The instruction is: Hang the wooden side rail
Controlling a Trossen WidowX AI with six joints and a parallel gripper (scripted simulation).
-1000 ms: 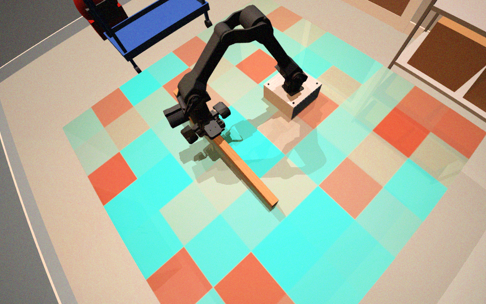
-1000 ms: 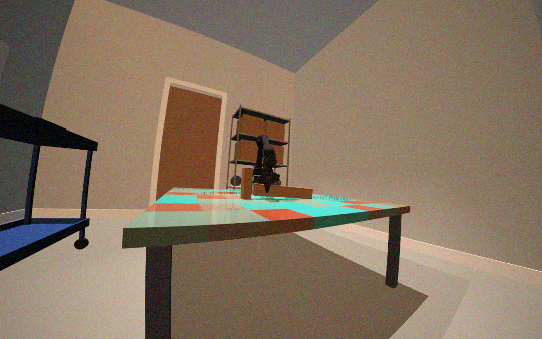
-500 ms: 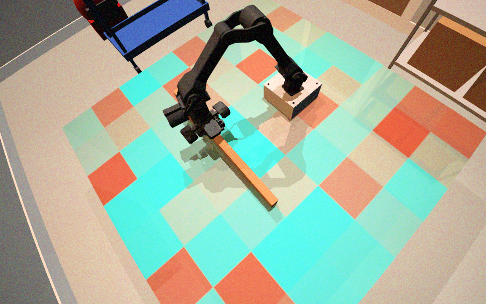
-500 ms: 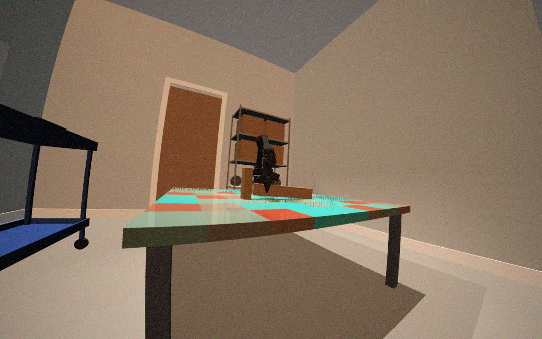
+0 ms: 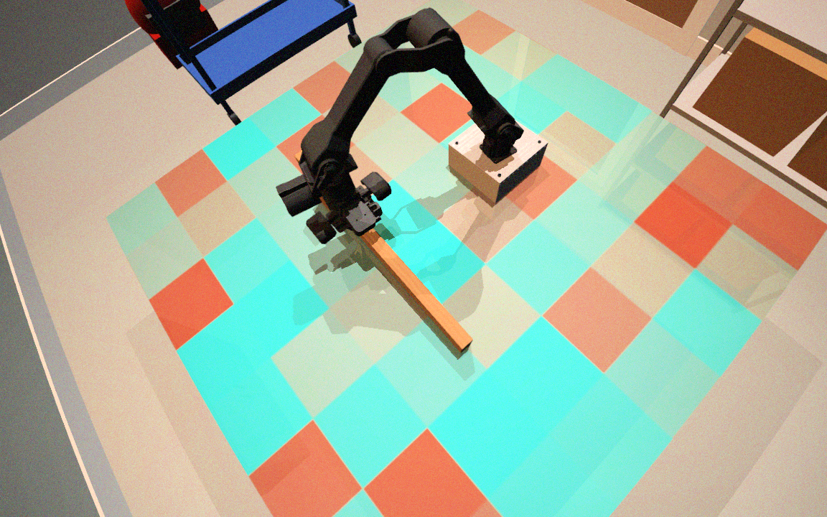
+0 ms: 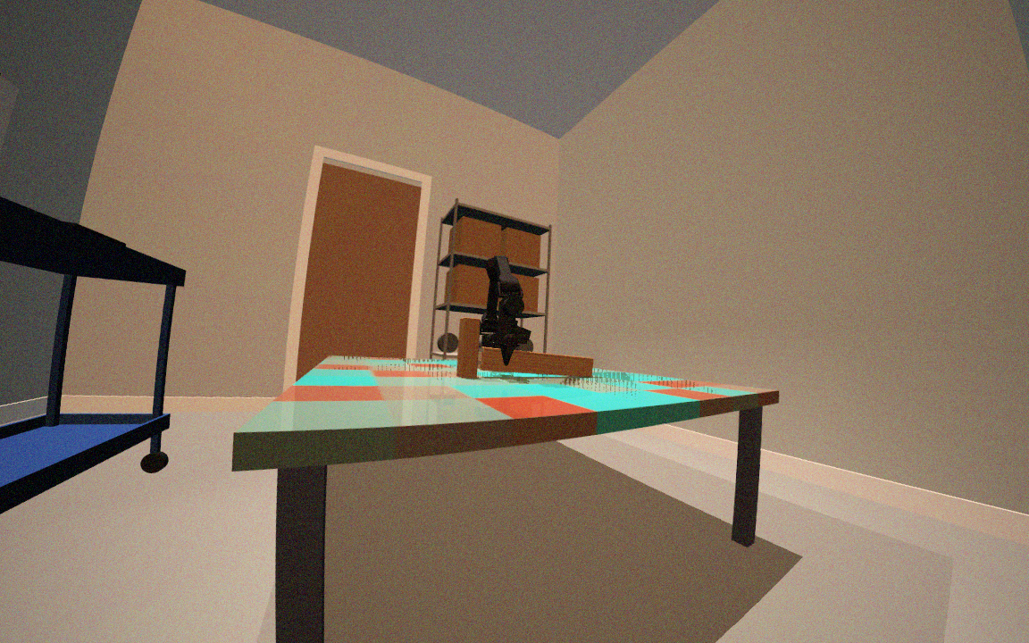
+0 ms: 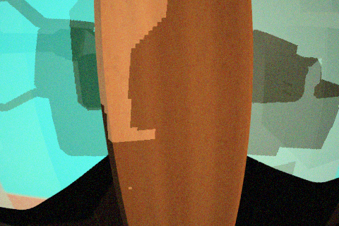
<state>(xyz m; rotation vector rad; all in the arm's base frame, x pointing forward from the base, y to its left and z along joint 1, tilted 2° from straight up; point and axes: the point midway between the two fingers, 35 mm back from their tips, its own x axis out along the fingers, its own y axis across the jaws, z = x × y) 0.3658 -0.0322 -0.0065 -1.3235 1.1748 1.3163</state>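
My gripper tip is now 120 mm to the left of the headboard post, 40 mm below it and 20 mm short of it.
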